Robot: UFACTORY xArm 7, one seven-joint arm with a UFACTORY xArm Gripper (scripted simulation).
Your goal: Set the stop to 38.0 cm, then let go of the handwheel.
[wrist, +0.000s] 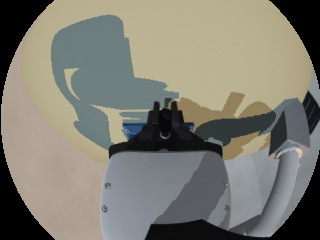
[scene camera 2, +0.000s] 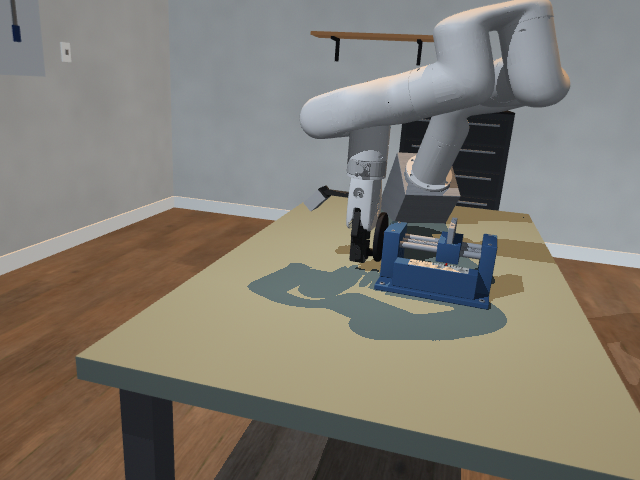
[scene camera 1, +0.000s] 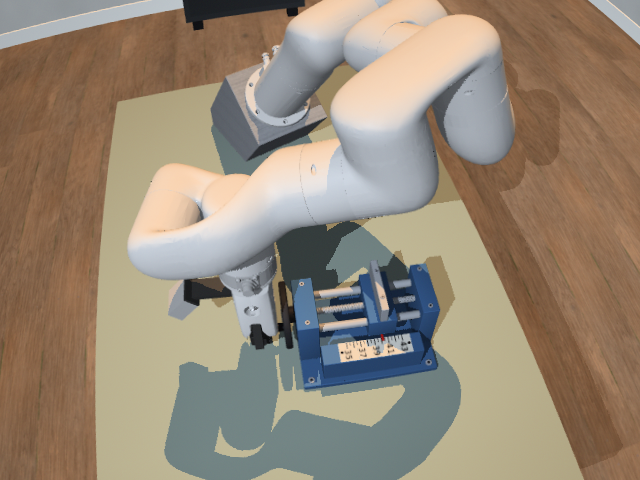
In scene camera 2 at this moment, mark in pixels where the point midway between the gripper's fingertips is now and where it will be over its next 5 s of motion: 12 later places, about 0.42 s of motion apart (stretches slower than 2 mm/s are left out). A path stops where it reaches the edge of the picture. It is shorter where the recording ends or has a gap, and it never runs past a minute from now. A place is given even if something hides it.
My gripper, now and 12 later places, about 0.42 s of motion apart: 358, 259; 356, 260; 355, 258; 356, 243; 359, 229; 363, 226; 364, 232; 363, 245; 360, 257; 357, 260; 355, 258; 356, 244; 360, 228
